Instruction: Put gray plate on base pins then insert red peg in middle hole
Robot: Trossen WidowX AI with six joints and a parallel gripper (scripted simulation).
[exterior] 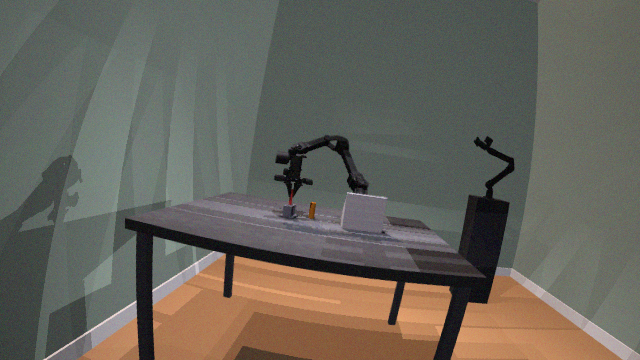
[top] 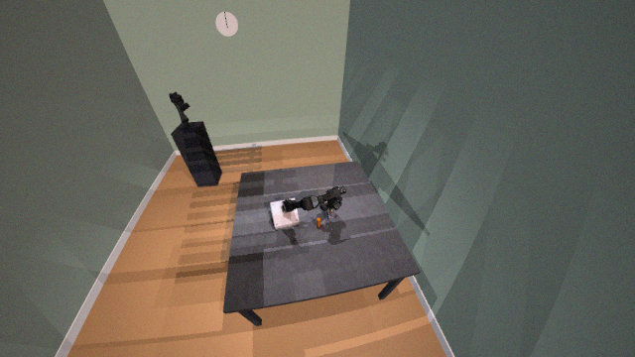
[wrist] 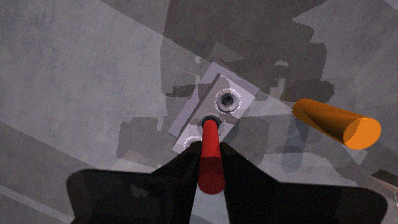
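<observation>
Right now the red peg is right at my gripper tip. Round my gripper tip: base (9 cm below); then orange peg (10 cm behind, 7 cm to the right, 6 cm below); then gray plate (5 cm below).
</observation>
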